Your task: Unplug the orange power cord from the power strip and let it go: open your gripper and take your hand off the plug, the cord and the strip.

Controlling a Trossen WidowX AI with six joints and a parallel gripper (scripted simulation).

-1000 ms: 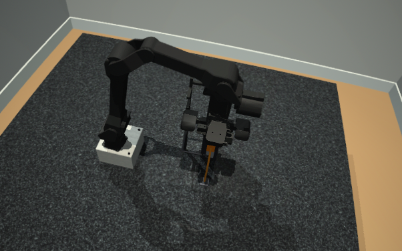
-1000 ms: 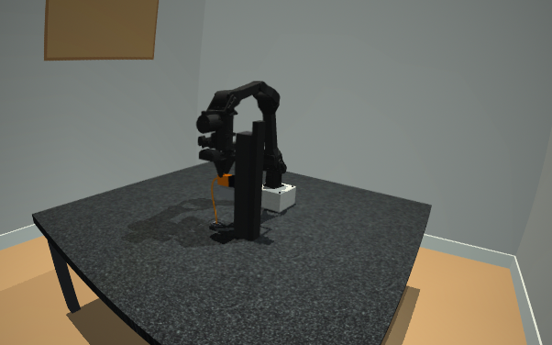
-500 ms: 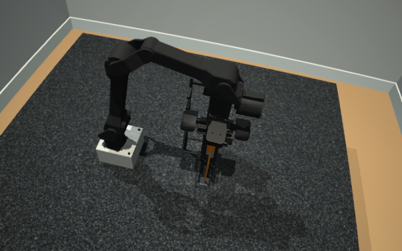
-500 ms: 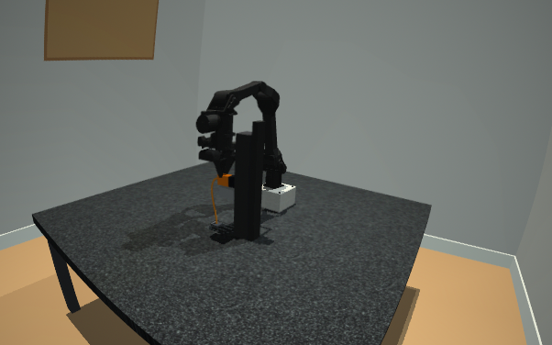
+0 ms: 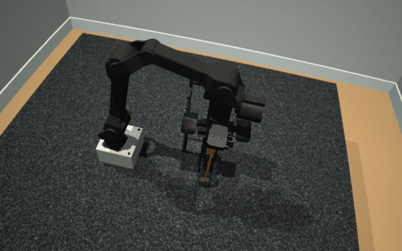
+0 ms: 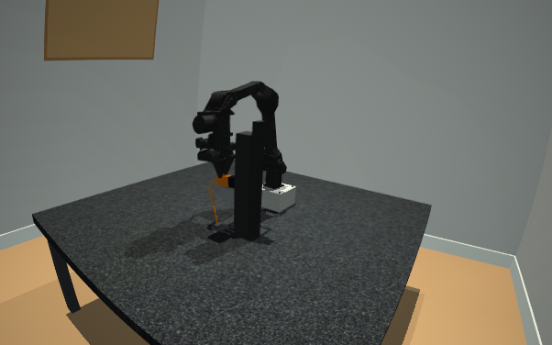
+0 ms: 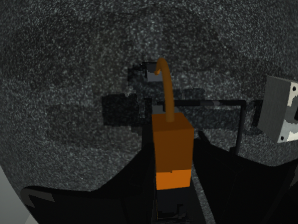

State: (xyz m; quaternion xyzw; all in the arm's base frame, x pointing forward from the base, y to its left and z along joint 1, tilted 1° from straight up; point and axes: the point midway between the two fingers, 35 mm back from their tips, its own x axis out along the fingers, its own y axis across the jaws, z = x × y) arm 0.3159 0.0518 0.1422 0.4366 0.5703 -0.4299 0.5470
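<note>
My gripper tip is 10 mm past the orange plug and 30 mm to the right of it.
</note>
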